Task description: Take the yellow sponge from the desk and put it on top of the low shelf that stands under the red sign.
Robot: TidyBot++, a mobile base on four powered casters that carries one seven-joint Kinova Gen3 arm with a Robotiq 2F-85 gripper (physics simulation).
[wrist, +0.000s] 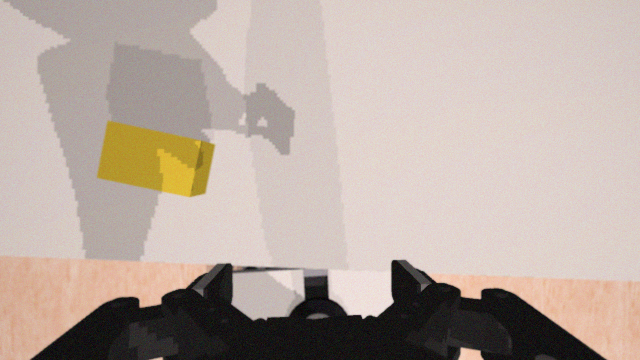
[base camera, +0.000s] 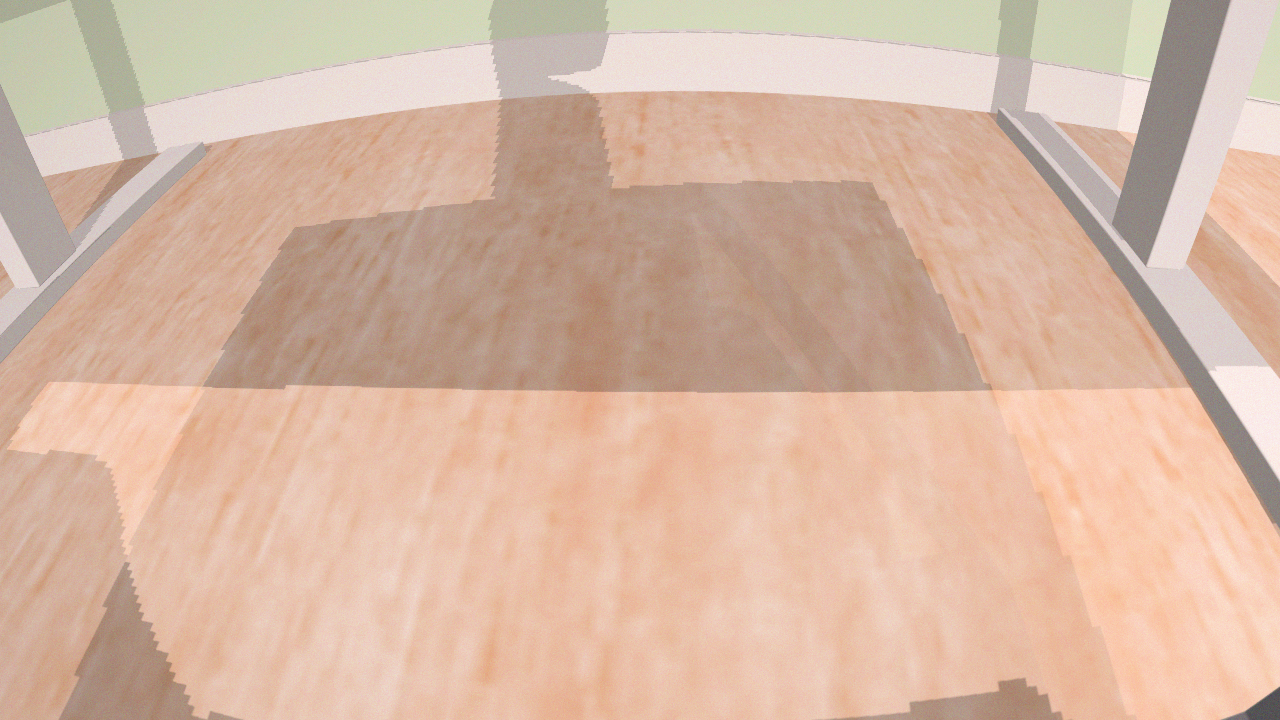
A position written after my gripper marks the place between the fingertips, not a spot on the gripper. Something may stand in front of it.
Scene:
my gripper: wrist 312,279; not seen in the base camera view (out of frame)
yellow sponge: wrist 131,155; not seen in the base camera view (out of frame)

